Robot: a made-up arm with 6 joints. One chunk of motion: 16 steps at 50 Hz.
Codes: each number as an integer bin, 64 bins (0 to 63) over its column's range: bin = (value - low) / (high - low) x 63, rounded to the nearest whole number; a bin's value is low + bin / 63 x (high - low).
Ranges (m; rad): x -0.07..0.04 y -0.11..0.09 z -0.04..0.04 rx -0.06..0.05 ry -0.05..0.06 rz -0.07..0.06
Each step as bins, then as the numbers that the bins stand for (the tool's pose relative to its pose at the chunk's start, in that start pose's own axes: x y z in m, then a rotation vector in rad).
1 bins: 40 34 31 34 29 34
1 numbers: -0.0002 -0.0021 -0.0006 -0.0006 0.0006 0.0002
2 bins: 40 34 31 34 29 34
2 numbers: -0.0002 -0.0021 -0.0006 -0.0006 0.0006 0.0002
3 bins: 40 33 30 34 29 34
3 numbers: -0.0002 -0.0052 -0.0019 -0.0006 0.0006 0.0002
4 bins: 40 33 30 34 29 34
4 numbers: -0.0002 -0.0052 -0.0019 -0.0006 0.0006 0.0002
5 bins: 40 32 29 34 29 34
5 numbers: -0.0002 -0.0084 -0.0032 -0.0006 0.0006 0.0002
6 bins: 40 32 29 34 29 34
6 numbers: -0.0002 -0.0084 -0.0032 -0.0006 0.0006 0.0002
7 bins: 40 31 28 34 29 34
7 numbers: -0.0002 -0.0116 -0.0044 -0.0006 0.0006 0.0002
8 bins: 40 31 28 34 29 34
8 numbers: -0.0002 -0.0116 -0.0044 -0.0006 0.0006 0.0002
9 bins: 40 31 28 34 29 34
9 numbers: -0.0002 -0.0116 -0.0044 -0.0006 0.0006 0.0002
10 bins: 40 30 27 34 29 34
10 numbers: -0.0002 -0.0148 -0.0057 -0.0006 0.0006 0.0002
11 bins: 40 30 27 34 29 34
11 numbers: -0.0002 -0.0148 -0.0057 -0.0006 0.0006 0.0002
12 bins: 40 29 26 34 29 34
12 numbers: -0.0002 -0.0179 -0.0070 -0.0006 0.0006 0.0002
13 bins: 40 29 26 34 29 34
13 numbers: -0.0002 -0.0179 -0.0070 -0.0006 0.0006 0.0002
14 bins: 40 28 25 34 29 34
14 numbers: -0.0002 -0.0211 -0.0083 -0.0006 0.0006 0.0002
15 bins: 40 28 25 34 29 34
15 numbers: -0.0002 -0.0211 -0.0083 -0.0006 0.0006 0.0002
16 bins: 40 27 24 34 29 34
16 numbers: -0.0002 -0.0243 -0.0095 -0.0006 0.0006 0.0002
